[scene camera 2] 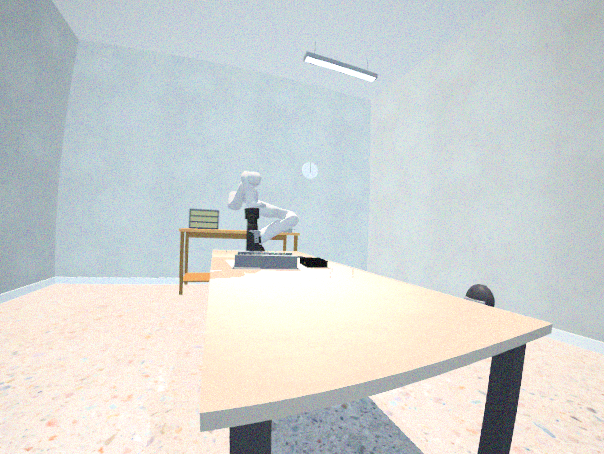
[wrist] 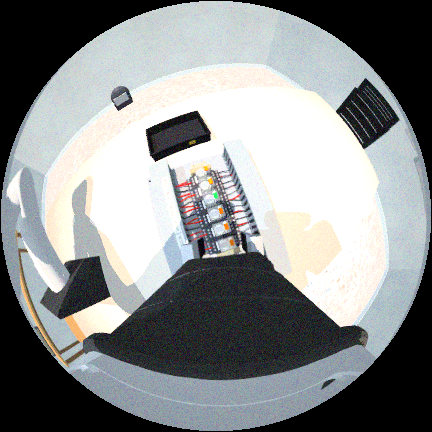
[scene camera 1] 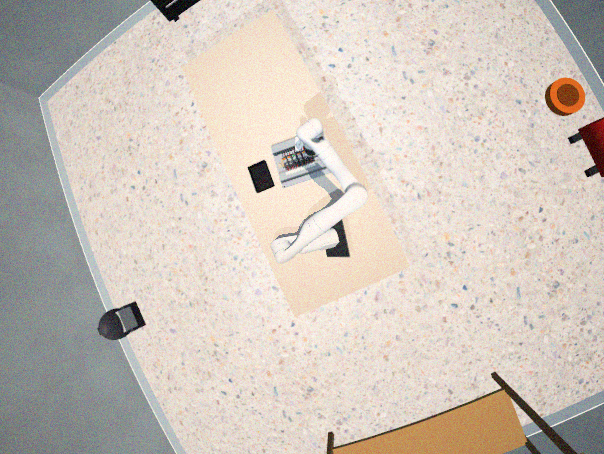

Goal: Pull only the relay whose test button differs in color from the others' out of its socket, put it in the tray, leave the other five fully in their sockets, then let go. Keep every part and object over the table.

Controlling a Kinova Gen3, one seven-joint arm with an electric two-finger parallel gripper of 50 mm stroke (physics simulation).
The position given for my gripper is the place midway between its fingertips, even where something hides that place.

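Here is my gripper (wrist: 222, 242), in the wrist view. I can see a grey panel box (wrist: 181, 172) there too.
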